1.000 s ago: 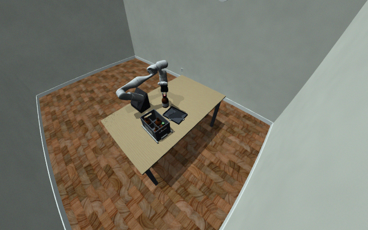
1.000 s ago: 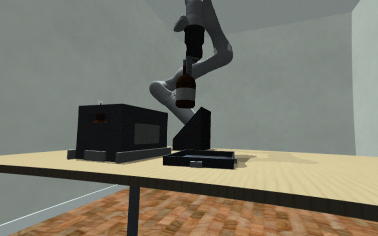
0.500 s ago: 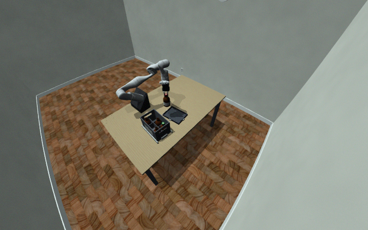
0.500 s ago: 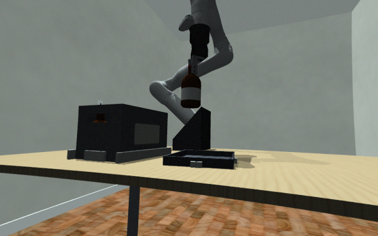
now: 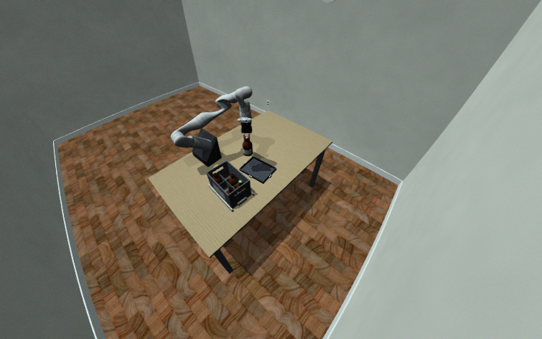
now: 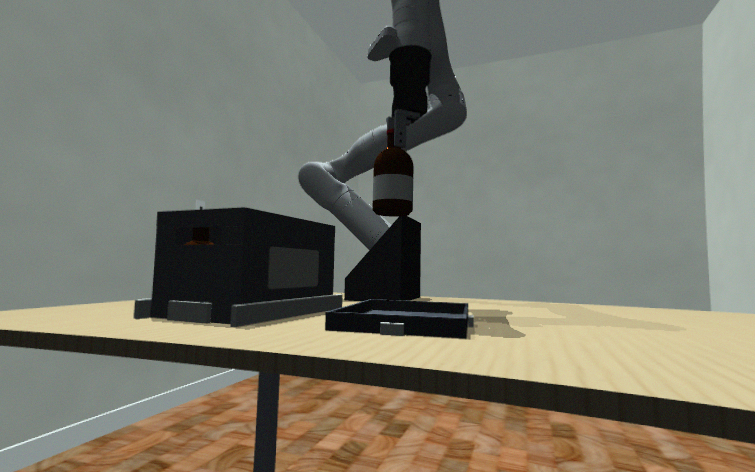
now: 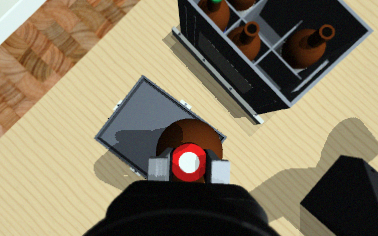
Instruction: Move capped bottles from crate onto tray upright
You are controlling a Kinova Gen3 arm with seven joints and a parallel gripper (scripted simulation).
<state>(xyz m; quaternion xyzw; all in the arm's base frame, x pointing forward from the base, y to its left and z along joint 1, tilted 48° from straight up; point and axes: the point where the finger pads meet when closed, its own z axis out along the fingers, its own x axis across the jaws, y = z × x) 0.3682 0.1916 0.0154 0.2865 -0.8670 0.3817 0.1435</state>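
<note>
Right now my hand is 310 mm above the black tray, 60 mm short of it and 40 mm to the right of it. Round my hand: green-capped bottle (240 mm below, 230 mm to the right, 130 mm ahead); dark crate (260 mm to the right, 240 mm below, 40 mm ahead).
</note>
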